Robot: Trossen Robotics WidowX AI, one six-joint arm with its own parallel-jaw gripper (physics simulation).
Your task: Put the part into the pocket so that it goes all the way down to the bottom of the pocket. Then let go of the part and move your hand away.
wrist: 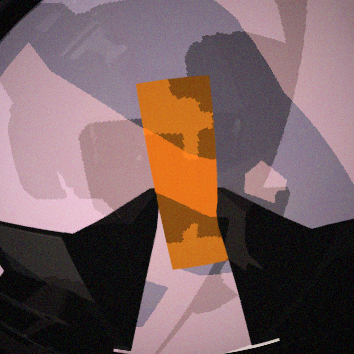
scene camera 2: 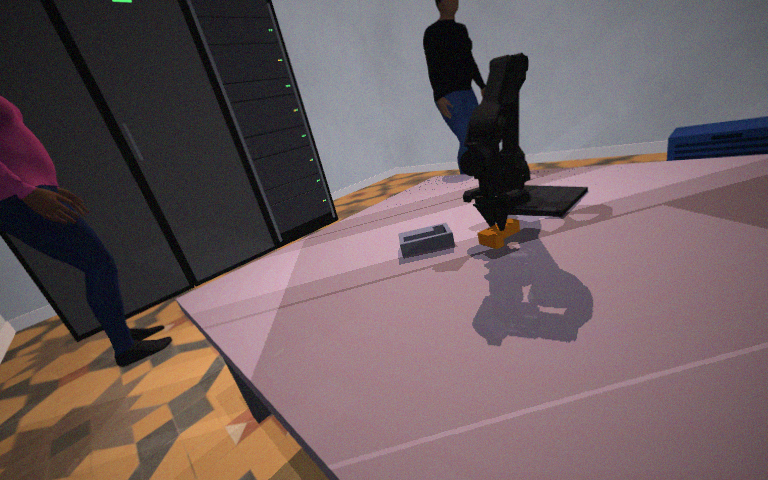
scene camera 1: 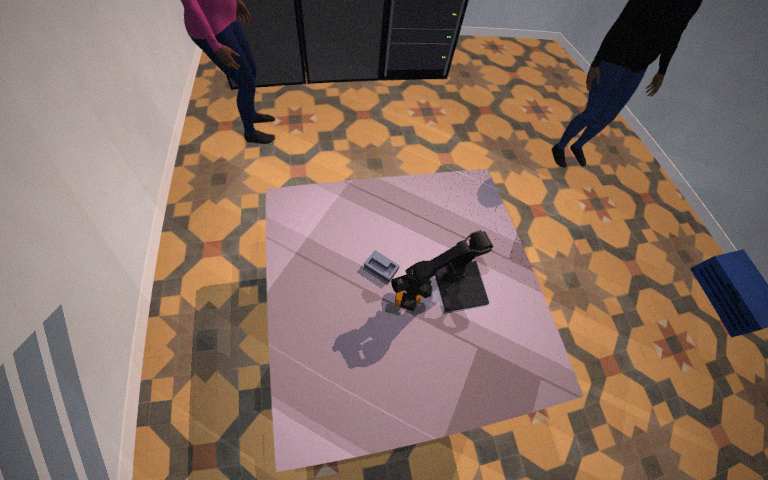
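Where they show: gripper, fingertip midpoint: (wrist: 186, 195) (scene camera 2: 497, 229) (scene camera 1: 407, 296); arm's base, origin of the base link: (scene camera 1: 451, 275).
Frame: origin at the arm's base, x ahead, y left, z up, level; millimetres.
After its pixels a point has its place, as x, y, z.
The orange L-shaped part (scene camera 1: 401, 299) @[271, 27, 7] (scene camera 2: 495, 236) @[296, 35, 7] (wrist: 182, 165) @[218, 31, 6] lies low on the pink table (scene camera 1: 334, 381) @[654, 249, -24] (scene camera 2: 382, 357) @[702, -24, -24], just in front of the arm's base plate (scene camera 1: 463, 291) @[-22, 89, -6] (scene camera 2: 549, 197) @[-19, 97, -6]. My gripper (scene camera 1: 409, 294) @[237, 22, -1] (scene camera 2: 498, 222) @[237, 22, -1] (wrist: 186, 195) @[237, 22, -1] points straight down over it, and both black fingers press against the long sides of the part. The grey pocket block (scene camera 1: 373, 261) @[319, -197, -12] (scene camera 2: 425, 246) @[332, -138, -9] sits a short way to the left of the part, with its slot opening upward. The pocket is out of the wrist view.
Dark server racks (scene camera 1: 344, 38) (scene camera 2: 239, 119) stand beyond the table. One person (scene camera 1: 234, 62) stands on the tiled floor at the back left. Another person (scene camera 1: 596, 105) (scene camera 2: 451, 71) stands at the right, behind the arm.
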